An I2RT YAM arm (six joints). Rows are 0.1 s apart.
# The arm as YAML. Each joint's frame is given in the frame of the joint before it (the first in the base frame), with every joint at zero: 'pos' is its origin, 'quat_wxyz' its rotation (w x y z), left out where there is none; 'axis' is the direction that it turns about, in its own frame. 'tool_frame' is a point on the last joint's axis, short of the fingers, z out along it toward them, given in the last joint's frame.
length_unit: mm
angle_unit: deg
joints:
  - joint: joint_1
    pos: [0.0, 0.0, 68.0]
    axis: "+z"
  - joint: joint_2
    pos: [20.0, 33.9, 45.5]
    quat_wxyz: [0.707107, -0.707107, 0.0, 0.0]
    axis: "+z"
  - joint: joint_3
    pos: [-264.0, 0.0, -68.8]
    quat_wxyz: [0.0, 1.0, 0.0, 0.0]
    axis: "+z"
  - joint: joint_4
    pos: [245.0, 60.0, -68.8]
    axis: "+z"
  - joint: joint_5
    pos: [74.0, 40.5, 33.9]
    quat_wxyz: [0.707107, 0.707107, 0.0, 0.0]
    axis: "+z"
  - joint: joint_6
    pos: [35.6, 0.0, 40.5]
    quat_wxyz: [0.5, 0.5, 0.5, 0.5]
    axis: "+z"
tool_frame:
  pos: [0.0, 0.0, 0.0]
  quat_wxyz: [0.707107, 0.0, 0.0, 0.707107]
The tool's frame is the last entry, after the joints.
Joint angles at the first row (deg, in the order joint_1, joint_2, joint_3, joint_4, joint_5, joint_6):
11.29 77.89 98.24 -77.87 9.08 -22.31
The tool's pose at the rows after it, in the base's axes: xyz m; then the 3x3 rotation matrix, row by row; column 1 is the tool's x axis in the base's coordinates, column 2 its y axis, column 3 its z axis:
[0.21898 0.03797 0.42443], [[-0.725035 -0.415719 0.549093], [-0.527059 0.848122 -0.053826], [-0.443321 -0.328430 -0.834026]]
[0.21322 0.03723 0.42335], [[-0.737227 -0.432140 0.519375], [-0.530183 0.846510 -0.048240], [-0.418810 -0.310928 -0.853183]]
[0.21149 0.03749 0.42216], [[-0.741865 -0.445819 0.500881], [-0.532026 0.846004 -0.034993], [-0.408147 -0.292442 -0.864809]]
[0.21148 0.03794 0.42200], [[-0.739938 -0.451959 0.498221], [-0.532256 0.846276 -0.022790], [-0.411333 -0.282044 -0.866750]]
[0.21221 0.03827 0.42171], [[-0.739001 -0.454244 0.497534], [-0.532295 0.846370 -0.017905], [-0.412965 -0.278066 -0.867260]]
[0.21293 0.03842 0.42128], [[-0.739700 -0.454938 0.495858], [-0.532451 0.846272 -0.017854], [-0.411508 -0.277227 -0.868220]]
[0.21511 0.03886 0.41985], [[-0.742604 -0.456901 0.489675], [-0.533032 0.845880 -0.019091], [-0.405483 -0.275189 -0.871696]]
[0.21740 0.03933 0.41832], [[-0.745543 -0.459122 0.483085], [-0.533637 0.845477 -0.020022], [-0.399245 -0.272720 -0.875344]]
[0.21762 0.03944 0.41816], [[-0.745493 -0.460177 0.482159], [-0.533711 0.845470 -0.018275], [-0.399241 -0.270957 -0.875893]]
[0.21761 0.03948 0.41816], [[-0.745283 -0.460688 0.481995], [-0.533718 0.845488 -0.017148], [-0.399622 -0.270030 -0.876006]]
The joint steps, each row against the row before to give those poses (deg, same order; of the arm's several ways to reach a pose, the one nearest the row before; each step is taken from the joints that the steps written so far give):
0.02 -1.38 0.00 -1.53 0.15 0.00
0.00 -0.37 0.00 -2.34 -0.65 0.00
0.00 0.02 -0.01 -1.09 -0.96 0.01
0.00 0.02 0.01 -0.04 -0.72 -0.01
0.00 0.11 0.00 0.11 -0.29 0.01
0.00 0.13 0.00 0.02 -0.02 -0.01
0.00 0.42 0.00 0.00 0.00 0.01
0.00 0.44 -0.01 0.00 -0.02 -0.01
0.00 0.04 0.01 0.00 -0.11 0.00
0.00 0.00 0.00 0.00 -0.07 0.00

